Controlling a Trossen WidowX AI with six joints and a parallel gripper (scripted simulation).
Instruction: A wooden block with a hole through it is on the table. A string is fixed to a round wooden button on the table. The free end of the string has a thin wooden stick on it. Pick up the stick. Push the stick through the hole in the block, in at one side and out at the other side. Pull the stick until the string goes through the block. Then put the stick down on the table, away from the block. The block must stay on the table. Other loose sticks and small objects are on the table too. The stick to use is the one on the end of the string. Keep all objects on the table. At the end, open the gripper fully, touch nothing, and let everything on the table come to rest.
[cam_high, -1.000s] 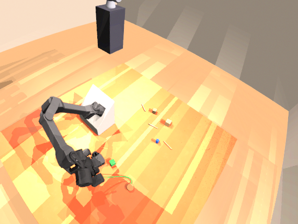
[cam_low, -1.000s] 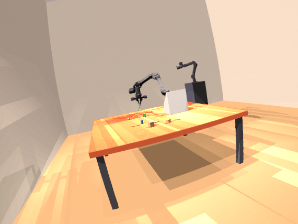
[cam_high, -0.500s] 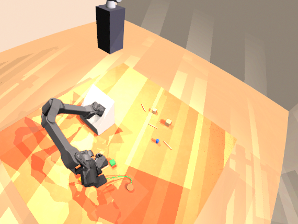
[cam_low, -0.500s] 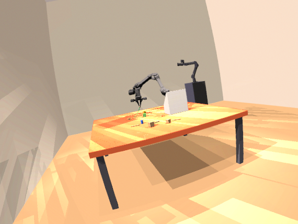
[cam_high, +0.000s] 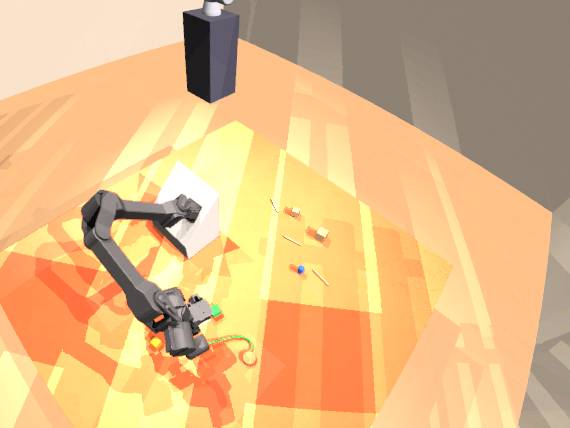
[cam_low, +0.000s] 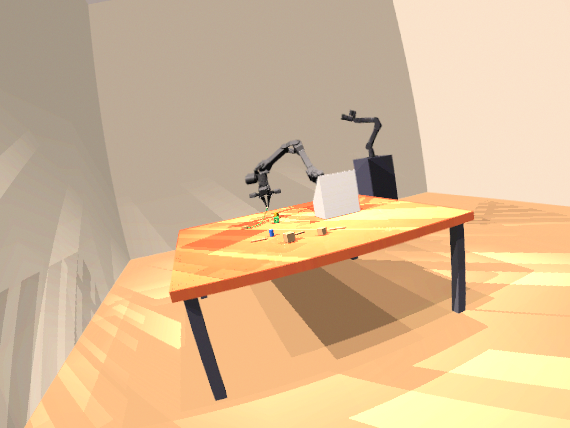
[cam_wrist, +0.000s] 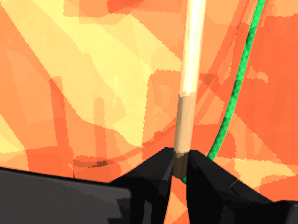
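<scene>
Now: gripper tip 80 mm to the left of the yellow cube, 70 mm past it and 70 mm above it. The rest, counted from my gripper tip: green block 110 mm to the left, 60 mm below, 10 mm behind; then thin wooden stick 10 mm to the left; then round wooden button 170 mm ahead, 70 mm to the left, 70 mm below.
</scene>
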